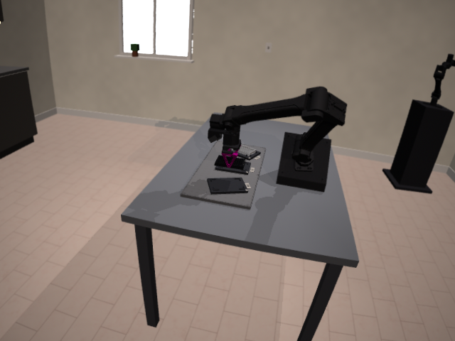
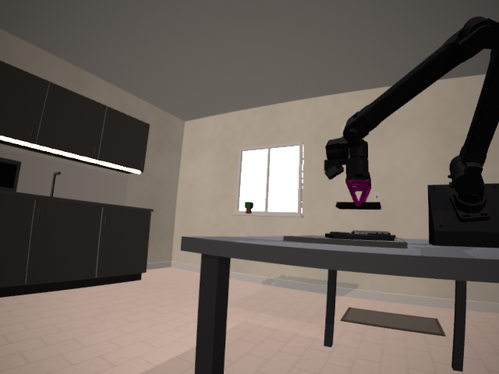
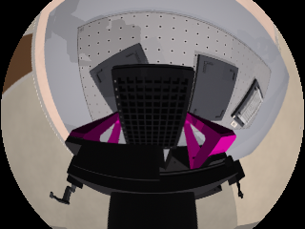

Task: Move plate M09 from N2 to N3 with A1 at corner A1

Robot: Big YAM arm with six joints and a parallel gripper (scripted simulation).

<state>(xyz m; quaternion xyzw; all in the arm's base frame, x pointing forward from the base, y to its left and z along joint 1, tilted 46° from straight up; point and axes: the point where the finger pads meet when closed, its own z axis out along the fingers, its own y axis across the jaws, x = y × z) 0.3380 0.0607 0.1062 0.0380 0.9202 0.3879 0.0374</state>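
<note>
Now: hand 15 cm to the left of the dark nest and 10 cm above it. Also, from my hand: clear plate (4 cm behind, 34 cm to the right, 8 cm below); then black 96-well plate (right at my hand).
</note>
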